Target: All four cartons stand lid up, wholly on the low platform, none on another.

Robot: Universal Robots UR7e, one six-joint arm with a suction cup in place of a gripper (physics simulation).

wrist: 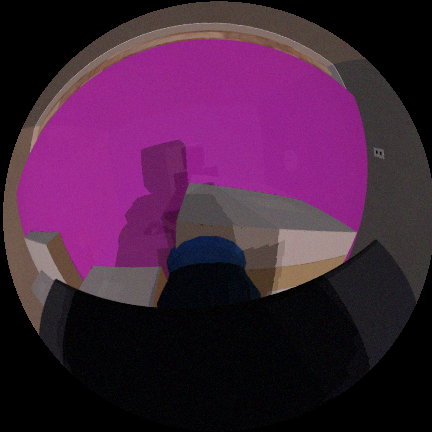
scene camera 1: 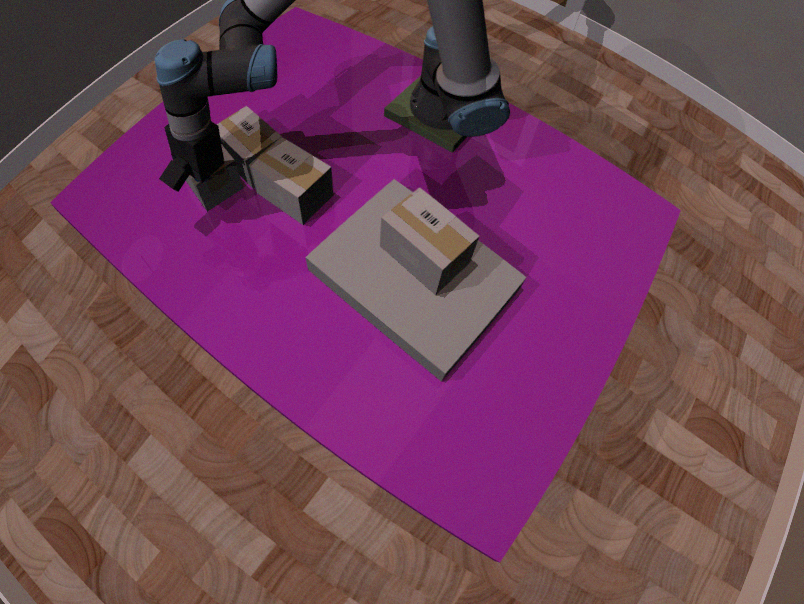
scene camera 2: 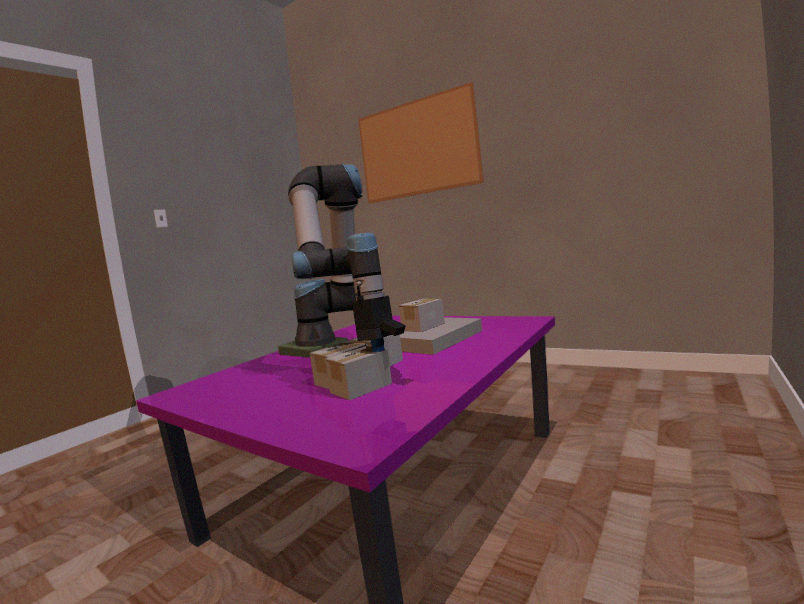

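Seen in the pictures: hand at its tool point: [wrist: 206, 248] [scene camera 2: 379, 355]; arm's base at its link origin: [scene camera 1: 442, 106] [scene camera 2: 315, 341].
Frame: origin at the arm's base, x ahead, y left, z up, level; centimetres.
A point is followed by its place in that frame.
One tan-taped carton [scene camera 1: 425, 240] @[x 39.8, y 19.7, z 11.1 cm] [scene camera 2: 421, 314] @[x 40.6, y 12.7, z 7.9 cm] stands lid up on the low grey platform [scene camera 1: 402, 312] @[x 48.6, y 22.1, z 1.8 cm] [scene camera 2: 448, 331] @[x 50.1, y 13.4, z 1.8 cm]. Three cartons sit close together on the purple table at the back left. My suction cup [wrist: 206, 252] [scene camera 2: 375, 343] [scene camera 1: 206, 170] @[x 49.9, y -25.2, z 5.0 cm] presses on the front-left one [scene camera 1: 224, 187] @[x 47.0, y -23.0, z 0.7 cm] [wrist: 257, 225] @[x 51.3, y -27.5, z 6.2 cm] [scene camera 2: 353, 375] @[x 49.1, y -35.5, z 2.8 cm], which my tool mostly hides in scene camera 1. The wrist view shows the cup at the edge of its grey face, with a tan band on the side below. The other two cartons [scene camera 1: 243, 130] @[x 36.4, y -26.5, z 6.4 cm] [scene camera 1: 288, 175] @[x 40.1, y -10.2, z 6.4 cm] stand lid up right beside it, labels showing.
The arm's base [scene camera 1: 454, 97] @[x 16.9, y 9.9, z 20.8 cm] stands on a green plate [scene camera 1: 406, 113] @[x 7.2, y -5.2, z -0.2 cm] behind the platform. The purple table top [scene camera 1: 324, 403] @[x 68.2, y 20.0, z -3.0 cm] [scene camera 2: 292, 416] @[x 41.7, y -50.0, z -3.0 cm] ends in edges all round, with wood floor below. Parts of the neighbouring cartons [wrist: 116, 282] @[x 42.7, y -12.6, z 0.4 cm] [wrist: 44, 254] @[x 48.0, y 7.2, z 1.9 cm] show at the wrist view's lower left.
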